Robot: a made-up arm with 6 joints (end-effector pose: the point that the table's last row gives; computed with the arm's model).
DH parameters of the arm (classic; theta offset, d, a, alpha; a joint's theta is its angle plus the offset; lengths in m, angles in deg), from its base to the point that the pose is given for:
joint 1: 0 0.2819 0 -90
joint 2: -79.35 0 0.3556 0
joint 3: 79.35 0 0.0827 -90
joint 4: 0 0.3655 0 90
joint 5: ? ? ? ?
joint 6: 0 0.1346 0 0
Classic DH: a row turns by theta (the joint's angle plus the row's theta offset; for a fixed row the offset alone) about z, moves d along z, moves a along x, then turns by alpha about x.
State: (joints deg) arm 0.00 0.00 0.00 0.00 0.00 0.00
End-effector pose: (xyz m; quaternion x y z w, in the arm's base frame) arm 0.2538 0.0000 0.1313 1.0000 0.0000 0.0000 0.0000
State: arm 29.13 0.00 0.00 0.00 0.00 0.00
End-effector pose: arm 0.2217 0.1236 0.1313 0.9679 0.2515 0.0000 0.0000
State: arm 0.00 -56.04 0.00 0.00 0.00 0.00
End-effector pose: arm 0.2667 0.0000 0.4083 0.8828 0.0000 0.4698 0.0000
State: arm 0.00 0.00 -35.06 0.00 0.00 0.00
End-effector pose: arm 0.5070 0.0000 0.3301 0.9536 0.0000 0.3012 0.0000
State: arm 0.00 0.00 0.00 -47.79 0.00 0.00
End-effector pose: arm 0.2192 0.0781 0.1313 0.9143 0.4051 0.0000 0.0000
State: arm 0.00 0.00 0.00 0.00 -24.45 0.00
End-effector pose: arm 0.3001 0.0000 0.1870 0.9773 0.0000 0.2118 0.0000
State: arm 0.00 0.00 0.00 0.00 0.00 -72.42
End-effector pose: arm 0.2538 0.0000 0.1313 0.8069 0.5907 0.0000 0.0000
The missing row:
joint 5: 0 0 0.1054 -90
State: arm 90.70 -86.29 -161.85 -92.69 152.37 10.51
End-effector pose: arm 0.1636 -0.6500 0.3964 -0.7913 0.2211 -0.1314 0.5547
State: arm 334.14 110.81 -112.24 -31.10 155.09 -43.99
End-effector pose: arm 0.2022 -0.1854 -0.1926 -0.2082 -0.0884 0.9194 0.3218
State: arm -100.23 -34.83 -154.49 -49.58 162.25 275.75
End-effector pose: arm -0.0739 0.1967 0.8736 0.8159 -0.5368 -0.0391 0.2111
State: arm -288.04 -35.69 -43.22 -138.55 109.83 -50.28
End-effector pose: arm 0.1951 0.2519 0.7241 0.2271 0.2642 0.0827 0.9337
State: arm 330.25 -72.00 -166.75 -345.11 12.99 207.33
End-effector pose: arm -0.7352 0.3987 0.5918 -0.2509 -0.3024 0.0857 0.9156
